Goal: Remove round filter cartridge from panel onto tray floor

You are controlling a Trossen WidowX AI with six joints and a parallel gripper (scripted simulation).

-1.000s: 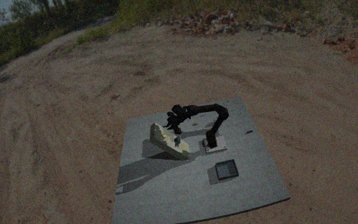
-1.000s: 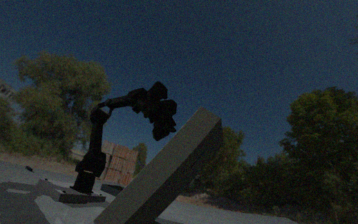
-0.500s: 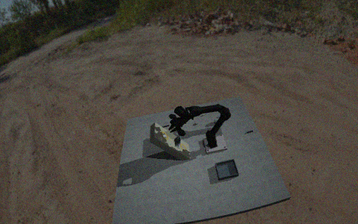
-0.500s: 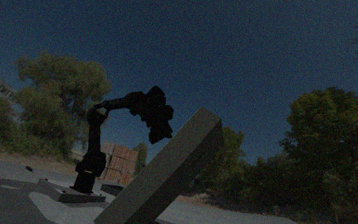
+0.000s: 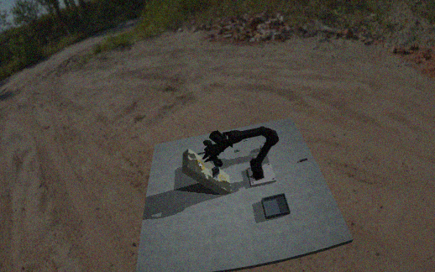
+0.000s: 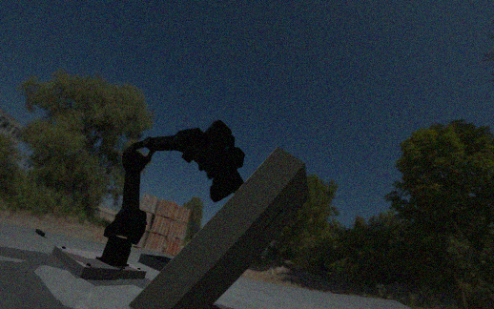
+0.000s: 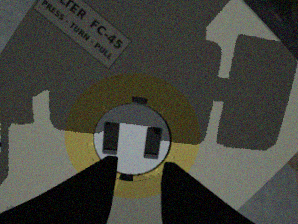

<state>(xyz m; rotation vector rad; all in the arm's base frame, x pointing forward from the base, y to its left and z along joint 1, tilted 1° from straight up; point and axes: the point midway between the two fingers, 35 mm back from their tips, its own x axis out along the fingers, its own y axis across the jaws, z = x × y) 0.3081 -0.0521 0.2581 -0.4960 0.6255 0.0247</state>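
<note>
Right now the round grey filter cartridge is 4 cm ahead of my gripper tip, 1 cm to the right of it and 4 cm below it. Also, from my gripper tip: small pale block: 10 cm behind, 36 cm to the right, 25 cm below; then grey tray: 35 cm behind, 34 cm to the left, 25 cm below; then service panel: 11 cm below.
</note>
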